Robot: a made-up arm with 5 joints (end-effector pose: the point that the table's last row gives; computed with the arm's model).
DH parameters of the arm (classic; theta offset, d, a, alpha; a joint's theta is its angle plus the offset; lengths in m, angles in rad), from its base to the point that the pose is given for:
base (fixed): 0.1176 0 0.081 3.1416
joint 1: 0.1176 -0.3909 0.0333 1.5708
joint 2: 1.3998 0 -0.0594 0
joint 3: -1.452 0 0.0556 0
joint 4: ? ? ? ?
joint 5: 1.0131 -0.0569 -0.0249 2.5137
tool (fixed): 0.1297 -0.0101 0 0
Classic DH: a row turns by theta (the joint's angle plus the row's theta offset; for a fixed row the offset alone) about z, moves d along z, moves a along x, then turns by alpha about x.
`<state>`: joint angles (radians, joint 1 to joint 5).
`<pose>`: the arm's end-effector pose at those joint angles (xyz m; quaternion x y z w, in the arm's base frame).
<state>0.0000 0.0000 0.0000 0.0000 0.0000</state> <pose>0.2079 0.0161 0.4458 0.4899 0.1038 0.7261 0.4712</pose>
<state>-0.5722 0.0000 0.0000 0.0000 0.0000</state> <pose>0.1840 0.0841 0.4458 0.4407 0.2379 0.8296 0.2471</pose>
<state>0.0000 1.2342 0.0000 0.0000 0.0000</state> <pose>0.1967 0.0161 0.3202 0.8197 0.3573 0.3087 0.3242</pose>
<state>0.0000 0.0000 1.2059 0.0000 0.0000</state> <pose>0.1375 0.0161 0.3508 0.8153 0.3527 0.3202 0.3292</pose>
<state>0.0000 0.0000 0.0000 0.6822 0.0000</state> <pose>0.1929 0.0161 0.4166 0.7046 0.2555 0.5204 0.4093</pose>
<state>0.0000 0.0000 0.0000 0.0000 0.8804</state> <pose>0.2079 0.0086 0.4663 0.2424 0.4033 0.6126 0.6350</pose>
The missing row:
joint 4: -1.5186 0.0246 0.0117 1.5708
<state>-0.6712 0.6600 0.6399 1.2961 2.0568</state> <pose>0.1137 0.0575 0.3345 0.0485 -0.8518 -0.0543 0.5187</pose>
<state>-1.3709 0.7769 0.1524 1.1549 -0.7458</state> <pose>0.0704 0.0795 0.3614 0.6338 0.6992 0.0340 0.3290</pose>
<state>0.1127 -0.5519 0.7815 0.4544 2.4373</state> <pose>0.1927 0.0235 0.4237 -0.1560 0.8947 0.2159 0.3585</pose>
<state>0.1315 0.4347 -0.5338 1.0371 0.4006</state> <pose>0.2135 -0.0072 0.4185 0.6866 0.4282 0.4153 0.4157</pose>
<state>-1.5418 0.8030 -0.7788 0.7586 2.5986</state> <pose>0.0552 0.1946 0.4320 -0.8154 0.4634 0.3431 0.0510</pose>
